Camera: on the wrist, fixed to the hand. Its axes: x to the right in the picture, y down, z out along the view.
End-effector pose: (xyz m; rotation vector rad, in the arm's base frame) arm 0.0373 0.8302 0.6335 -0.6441 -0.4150 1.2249
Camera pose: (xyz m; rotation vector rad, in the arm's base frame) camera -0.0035 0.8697 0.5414 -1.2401 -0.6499 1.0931
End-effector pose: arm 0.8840 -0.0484 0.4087 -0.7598 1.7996 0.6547
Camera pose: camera 0.7810 -0.0162 0.4002 -1.1750 1.7676 1.2137
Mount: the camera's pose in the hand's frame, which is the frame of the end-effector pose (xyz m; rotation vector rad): 0.0296 0.0979 -0.0353 -0.5867 0.1416 0.0483
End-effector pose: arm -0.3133 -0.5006 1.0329 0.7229 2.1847 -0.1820
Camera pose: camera -0.2974 -0.3942 1.0448 0.4584 2.1862 0.5307
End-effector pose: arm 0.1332 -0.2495 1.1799 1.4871 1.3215 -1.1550
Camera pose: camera 0.2353 -0.2197 1.1600 1.1669 1.5425 -0.5602
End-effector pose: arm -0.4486 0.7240 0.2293 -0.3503 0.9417 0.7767
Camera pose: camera -0.5303 0.7834 0.1905 -0.9054 0.8414 1.0792
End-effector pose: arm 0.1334 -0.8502 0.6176 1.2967 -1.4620 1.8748
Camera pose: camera 0.0284 -0.8583 0.5927 0.8362 -1.7900 1.3676
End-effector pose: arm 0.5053 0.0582 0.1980 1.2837 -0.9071 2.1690
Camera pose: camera 0.4056 0.0194 0.1821 0.8159 -1.3867 1.7935
